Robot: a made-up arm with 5 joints. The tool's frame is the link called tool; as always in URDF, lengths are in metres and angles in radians. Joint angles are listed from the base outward.
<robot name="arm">
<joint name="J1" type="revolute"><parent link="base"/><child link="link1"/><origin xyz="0.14 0.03 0.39"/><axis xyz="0 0 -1"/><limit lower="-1.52" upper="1.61"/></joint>
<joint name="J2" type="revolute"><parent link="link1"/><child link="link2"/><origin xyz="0.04 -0.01 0.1"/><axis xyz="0 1 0"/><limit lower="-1.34" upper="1.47"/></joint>
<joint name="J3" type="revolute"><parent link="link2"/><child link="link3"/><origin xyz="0.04 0 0.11"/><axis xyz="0 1 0"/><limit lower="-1.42" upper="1.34"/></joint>
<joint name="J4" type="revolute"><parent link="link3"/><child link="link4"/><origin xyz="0.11 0.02 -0.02"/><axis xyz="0 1 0"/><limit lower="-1.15" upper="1.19"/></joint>
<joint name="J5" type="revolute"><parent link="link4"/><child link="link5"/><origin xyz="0.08 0.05 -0.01"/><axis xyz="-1 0 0"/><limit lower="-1.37" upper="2.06"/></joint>
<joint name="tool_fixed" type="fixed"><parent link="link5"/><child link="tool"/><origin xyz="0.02 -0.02 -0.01" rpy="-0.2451 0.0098 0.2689"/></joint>
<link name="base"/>
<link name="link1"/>
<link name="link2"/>
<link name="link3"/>
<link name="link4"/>
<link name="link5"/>
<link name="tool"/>
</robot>
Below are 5 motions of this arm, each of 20 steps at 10 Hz.
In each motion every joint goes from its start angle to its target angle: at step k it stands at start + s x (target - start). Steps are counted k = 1, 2, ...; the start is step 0. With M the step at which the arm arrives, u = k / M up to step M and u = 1 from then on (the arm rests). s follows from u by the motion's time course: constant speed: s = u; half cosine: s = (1 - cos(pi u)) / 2; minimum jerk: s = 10 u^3 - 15 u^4 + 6 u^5.
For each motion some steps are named. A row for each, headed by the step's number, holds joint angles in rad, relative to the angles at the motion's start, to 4 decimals.
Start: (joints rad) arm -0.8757 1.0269 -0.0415 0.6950 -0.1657
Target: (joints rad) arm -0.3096 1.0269 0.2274 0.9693 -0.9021
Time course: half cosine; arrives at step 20
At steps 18, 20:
18: 0.5522 0.0000 0.2623 0.2676 -0.7184
20: 0.5661 0.0000 0.2689 0.2743 -0.7364

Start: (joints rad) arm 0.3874 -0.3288 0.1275 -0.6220 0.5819
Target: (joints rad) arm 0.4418 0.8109 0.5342 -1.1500 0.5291
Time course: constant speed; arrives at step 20
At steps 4, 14, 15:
4: 0.0109 0.2279 0.0813 -0.1056 -0.0106
14: 0.0381 0.7978 0.2847 -0.3696 -0.0370
15: 0.0408 0.8548 0.3050 -0.3960 -0.0396

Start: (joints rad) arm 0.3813 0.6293 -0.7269 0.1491 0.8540
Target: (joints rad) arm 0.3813 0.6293 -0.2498 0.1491 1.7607
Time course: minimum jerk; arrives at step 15
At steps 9, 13, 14, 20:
9: 0.0000 0.0000 0.3256 0.0000 0.6189
13: 0.0000 0.0000 0.4679 0.0000 0.8893
14: 0.0000 0.0000 0.4758 0.0000 0.9043
20: 0.0000 0.0000 0.4771 0.0000 0.9067

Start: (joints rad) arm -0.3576 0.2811 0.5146 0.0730 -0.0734
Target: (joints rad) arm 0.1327 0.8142 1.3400 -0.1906 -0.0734
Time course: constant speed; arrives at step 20
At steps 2, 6, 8, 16, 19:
2: 0.0490 0.0533 0.0825 -0.0264 0.0000
6: 0.1471 0.1599 0.2476 -0.0791 0.0000
8: 0.1961 0.2132 0.3302 -0.1054 0.0000
16: 0.3922 0.4265 0.6603 -0.2109 0.0000
19: 0.4658 0.5064 0.7841 -0.2504 0.0000

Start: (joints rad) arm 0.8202 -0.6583 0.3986 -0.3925 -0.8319
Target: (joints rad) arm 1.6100 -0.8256 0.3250 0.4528 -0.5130
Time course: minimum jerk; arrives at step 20
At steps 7, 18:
7: 0.1857 -0.0393 -0.0173 0.1988 0.0750
18: 0.7830 -0.1659 -0.0730 0.8381 0.3162

